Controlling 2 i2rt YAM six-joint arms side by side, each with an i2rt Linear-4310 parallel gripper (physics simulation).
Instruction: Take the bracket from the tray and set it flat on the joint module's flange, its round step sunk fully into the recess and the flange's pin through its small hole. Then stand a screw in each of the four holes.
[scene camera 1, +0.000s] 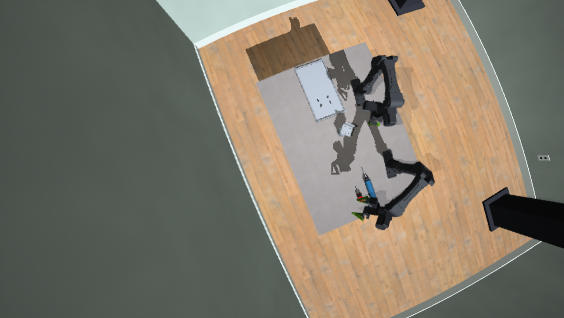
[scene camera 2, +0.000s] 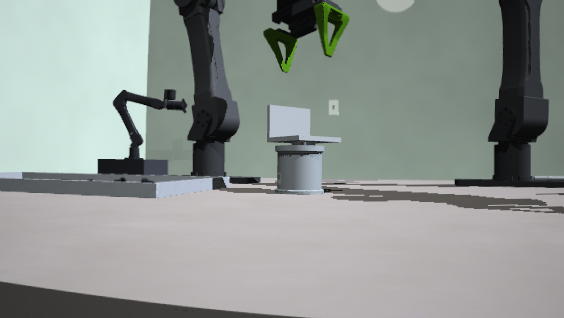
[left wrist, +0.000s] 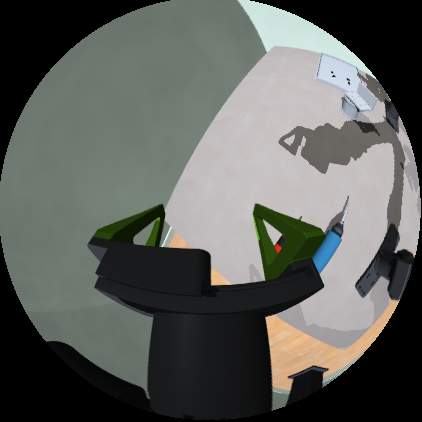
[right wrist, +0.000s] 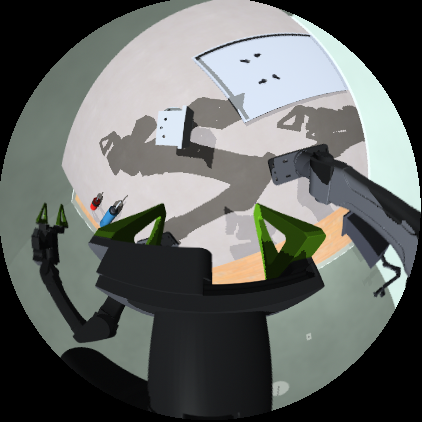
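Where they show: left gripper, fingertip midpoint: (scene camera 1: 354, 206) (left wrist: 208, 208) (right wrist: 52, 203); right gripper, fingertip midpoint: (scene camera 1: 369, 117) (scene camera 2: 305, 64) (right wrist: 209, 207); left arm's base at its link origin: (scene camera 1: 389, 164) (scene camera 2: 511, 185); right arm's base at its link origin: (scene camera 1: 358, 92) (right wrist: 301, 162).
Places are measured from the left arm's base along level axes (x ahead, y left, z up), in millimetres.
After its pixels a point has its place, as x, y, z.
The white L-shaped bracket (scene camera 1: 347, 130) {277, -303, 71} (scene camera 2: 289, 122) {267, -333, 94} (right wrist: 168, 131) {279, -297, 72} sits level over the joint module (scene camera 2: 299, 172) {326, -299, 27} (left wrist: 349, 108) {302, -279, 36}, its upright wall up. In scene camera 2 a gap shows between the bracket's plate and the flange, with part of the step visible in it. The pin cannot be made out. Several dark screws (scene camera 1: 321, 105) {392, -521, 12} (right wrist: 263, 81) {320, -532, 11} lie in the tray (scene camera 1: 310, 80) {418, -722, 4} (scene camera 2: 185, 186) {386, -423, 9} (right wrist: 300, 60) {380, -693, 4}. My right gripper (scene camera 1: 374, 124) {161, -343, 201} (scene camera 2: 307, 63) {161, -343, 201} (right wrist: 209, 207) {161, -343, 201} is open and empty, above the bracket's height. My left gripper (scene camera 1: 357, 207) {383, 165, 193} (left wrist: 208, 208) {383, 165, 193} (right wrist: 52, 203) {383, 165, 193} is open and empty, far from the bracket.
A blue screwdriver (scene camera 1: 370, 188) {199, 124, 39} (left wrist: 327, 250) {202, 103, 40} (right wrist: 111, 216) {188, 77, 37} and a smaller red one (scene camera 1: 358, 194) {288, 147, 24} (left wrist: 278, 246) {288, 168, 31} (right wrist: 95, 202) {276, 144, 26} are near the left gripper in scene camera 1. The tray's corner lies close to the joint module.
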